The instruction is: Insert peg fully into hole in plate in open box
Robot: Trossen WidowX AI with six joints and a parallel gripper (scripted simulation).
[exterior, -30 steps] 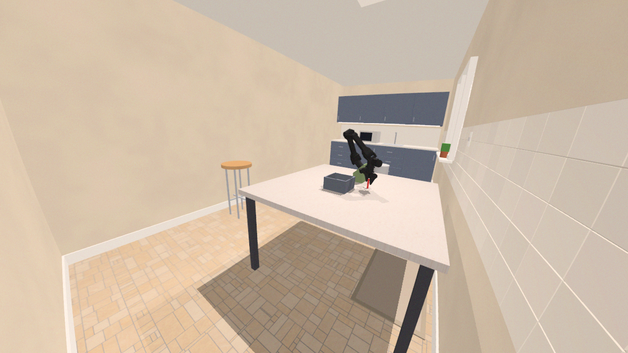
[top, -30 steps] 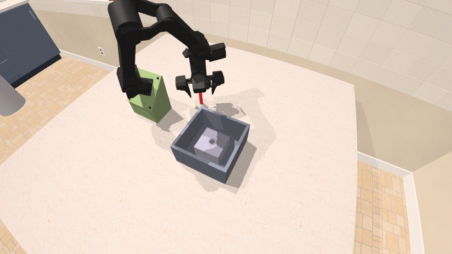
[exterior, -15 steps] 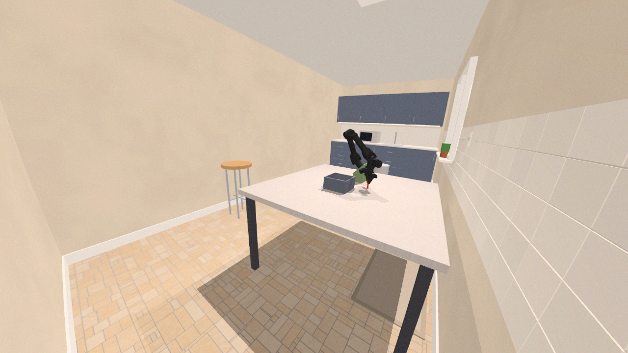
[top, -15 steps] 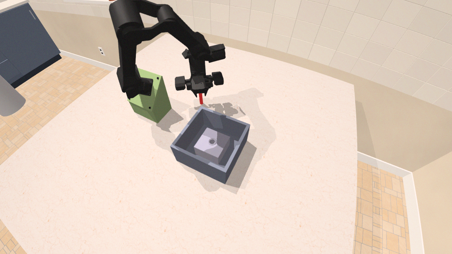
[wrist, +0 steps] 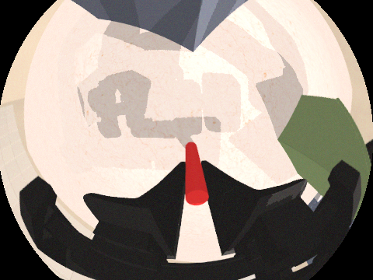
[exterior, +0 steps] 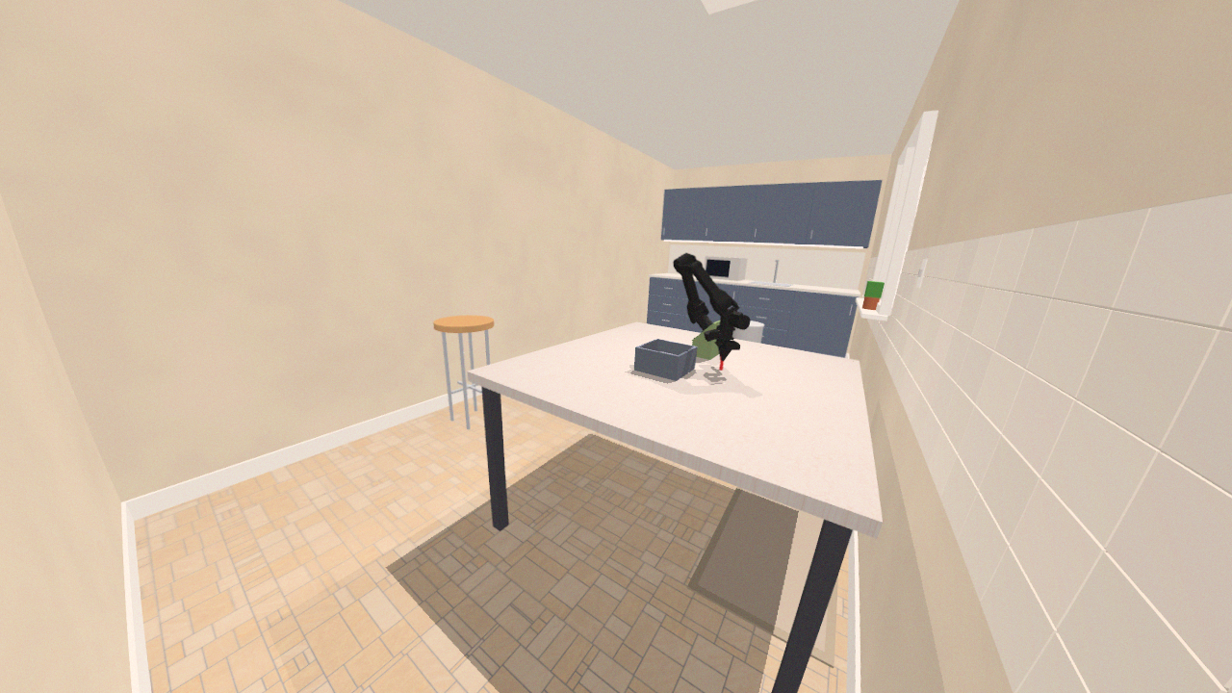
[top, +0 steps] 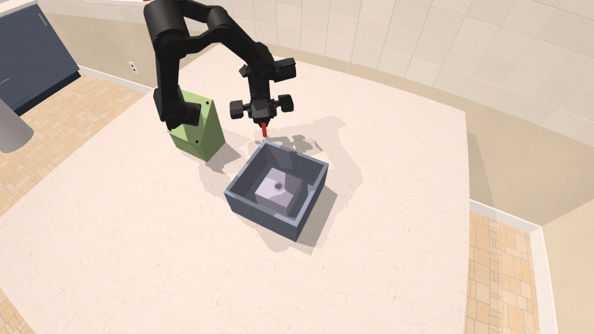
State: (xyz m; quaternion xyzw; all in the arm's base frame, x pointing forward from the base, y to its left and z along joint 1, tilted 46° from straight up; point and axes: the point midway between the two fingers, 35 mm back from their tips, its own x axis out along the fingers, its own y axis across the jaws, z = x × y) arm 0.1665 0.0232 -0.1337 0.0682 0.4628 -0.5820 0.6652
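Right now the pale grey plate is 140 mm ahead of my hand, 200 mm to the right of it and 30 mm below it. From my hand the other things lie so: box 140 mm ahead, 200 mm to the right, 50 mm below; red peg 40 mm below.
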